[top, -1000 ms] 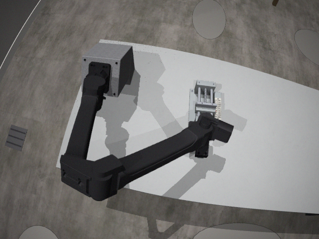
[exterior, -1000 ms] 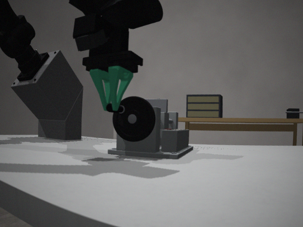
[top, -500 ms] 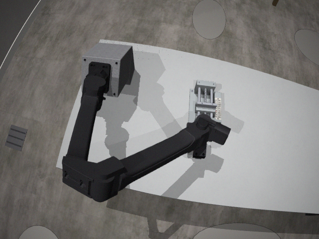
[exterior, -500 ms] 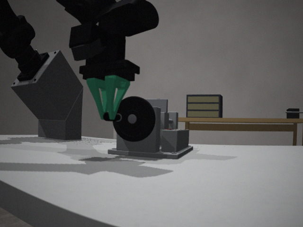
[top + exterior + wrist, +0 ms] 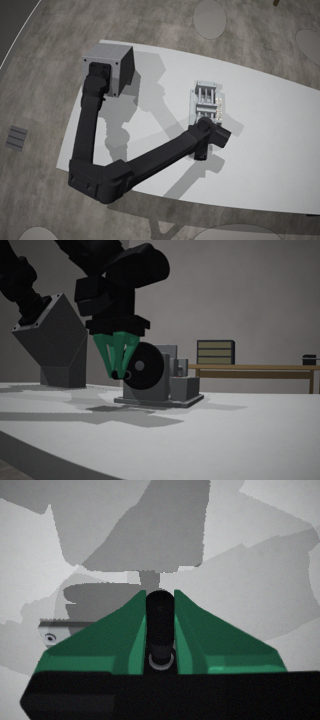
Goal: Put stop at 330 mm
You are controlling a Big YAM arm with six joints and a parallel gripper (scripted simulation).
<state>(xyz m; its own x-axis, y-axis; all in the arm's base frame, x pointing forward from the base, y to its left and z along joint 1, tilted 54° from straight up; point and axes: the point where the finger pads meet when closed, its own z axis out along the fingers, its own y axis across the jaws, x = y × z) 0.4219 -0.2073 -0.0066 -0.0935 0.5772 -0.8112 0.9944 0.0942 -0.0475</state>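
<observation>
The grey stop lies 140 mm to the left of my hand, 30 mm above it and 20 mm ahead of it. The rest, counted from my hand: black handwheel 30 mm to the left; black crank handle 20 mm to the left.
</observation>
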